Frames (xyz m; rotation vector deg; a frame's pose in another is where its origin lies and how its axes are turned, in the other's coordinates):
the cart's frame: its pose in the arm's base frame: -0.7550 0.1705 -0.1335 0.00 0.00 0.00
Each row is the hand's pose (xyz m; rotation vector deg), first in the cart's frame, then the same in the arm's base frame.
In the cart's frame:
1: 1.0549 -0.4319 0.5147 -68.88 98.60 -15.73
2: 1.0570 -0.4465 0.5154 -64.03 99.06 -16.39
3: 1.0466 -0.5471 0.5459 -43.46 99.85 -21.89
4: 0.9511 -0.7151 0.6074 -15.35 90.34 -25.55
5: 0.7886 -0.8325 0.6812 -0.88 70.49 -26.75
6: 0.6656 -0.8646 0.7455 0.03 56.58 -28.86
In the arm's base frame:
1: 0.2999 -0.2614 0.3812 -68.88 98.60 -15.73
2: 0.3020 -0.2760 0.3819 -64.03 99.06 -16.39
3: 0.2916 -0.3766 0.4124 -43.46 99.85 -21.89
4: 0.1961 -0.5446 0.4739 -15.35 90.34 -25.55
5: 0.0336 -0.6620 0.5477 -0.88 70.49 -26.75
6: -0.0894 -0.6941 0.6120 0.03 56.58 -28.86

